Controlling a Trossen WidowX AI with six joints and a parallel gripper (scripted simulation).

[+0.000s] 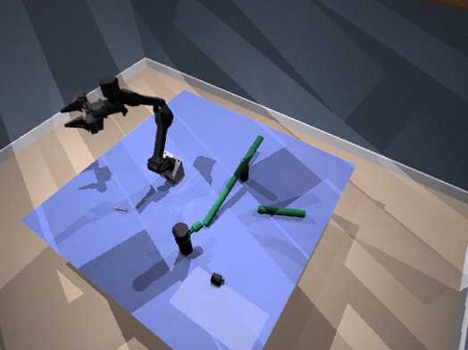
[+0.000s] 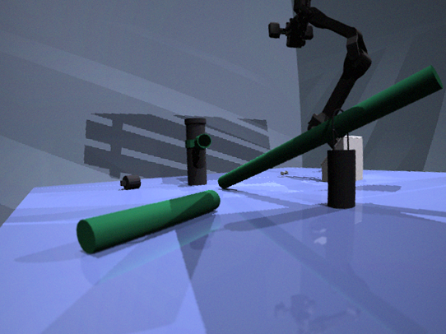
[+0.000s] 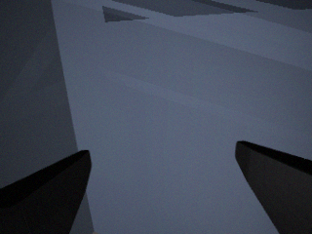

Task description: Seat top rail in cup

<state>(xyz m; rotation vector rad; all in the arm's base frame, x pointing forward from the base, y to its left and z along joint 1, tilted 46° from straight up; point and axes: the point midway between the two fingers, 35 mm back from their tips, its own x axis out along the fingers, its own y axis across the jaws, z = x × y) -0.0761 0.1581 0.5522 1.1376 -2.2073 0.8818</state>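
The green rail-end cup is 480 mm ahead of my gripper tip, 470 mm below it and 50 mm to the left of it. Round my gripper tip: short dark post (500 mm ahead, 490 mm to the left, 490 mm below); then small screw (590 mm below, 50 mm ahead); then small black cap (670 mm ahead, 580 mm below, 70 mm to the right).
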